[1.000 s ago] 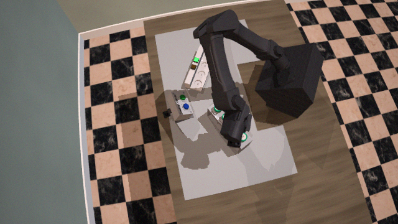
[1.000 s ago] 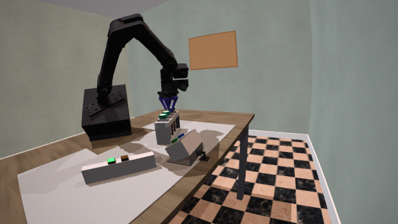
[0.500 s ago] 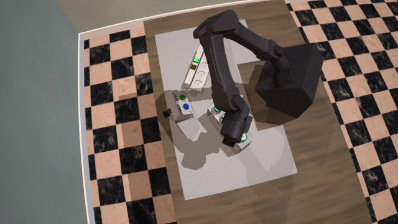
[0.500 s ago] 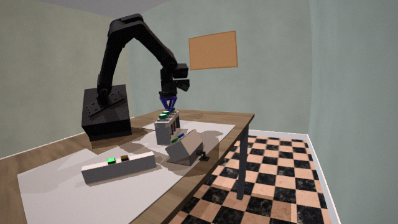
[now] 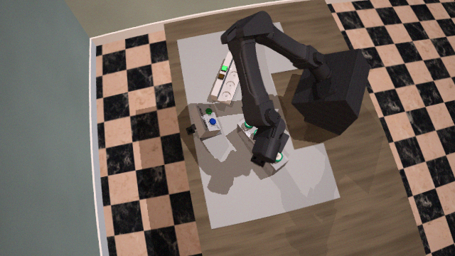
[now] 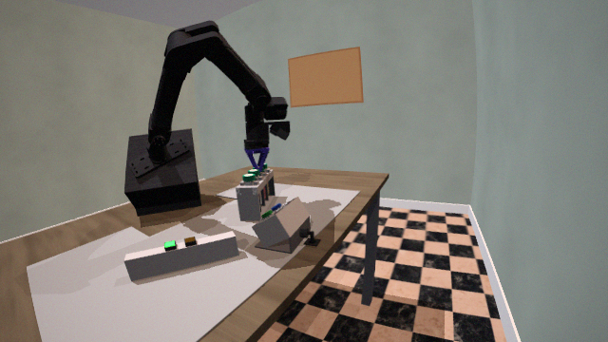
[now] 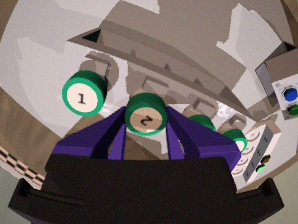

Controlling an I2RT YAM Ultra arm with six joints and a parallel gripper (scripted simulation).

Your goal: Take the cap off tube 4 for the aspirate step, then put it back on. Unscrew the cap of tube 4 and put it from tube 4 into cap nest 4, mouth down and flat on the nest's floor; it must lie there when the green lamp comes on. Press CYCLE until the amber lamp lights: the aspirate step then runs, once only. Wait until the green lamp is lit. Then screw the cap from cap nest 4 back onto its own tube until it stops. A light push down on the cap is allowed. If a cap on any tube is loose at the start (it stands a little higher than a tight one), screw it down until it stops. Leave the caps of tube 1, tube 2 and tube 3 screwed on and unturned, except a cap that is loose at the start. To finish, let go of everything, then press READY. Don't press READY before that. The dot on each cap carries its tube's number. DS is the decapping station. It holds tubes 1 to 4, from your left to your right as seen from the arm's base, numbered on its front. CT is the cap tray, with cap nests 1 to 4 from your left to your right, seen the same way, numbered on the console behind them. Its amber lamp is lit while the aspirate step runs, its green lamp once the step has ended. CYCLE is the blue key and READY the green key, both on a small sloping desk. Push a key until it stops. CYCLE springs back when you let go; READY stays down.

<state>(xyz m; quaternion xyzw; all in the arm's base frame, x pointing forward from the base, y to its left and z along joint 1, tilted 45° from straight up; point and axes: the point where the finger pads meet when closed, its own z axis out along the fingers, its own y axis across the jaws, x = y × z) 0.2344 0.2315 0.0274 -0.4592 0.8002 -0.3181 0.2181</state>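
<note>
Right now the cap 3 is 2 cm ahead of my hand and 5 cm to the right of it. Also, from my hand: cap 2: right at my hand; then green ready key: 19 cm ahead, 18 cm to the right, 5 cm below; then blue cycle key: 18 cm ahead, 14 cm to the right, 5 cm below.
</note>
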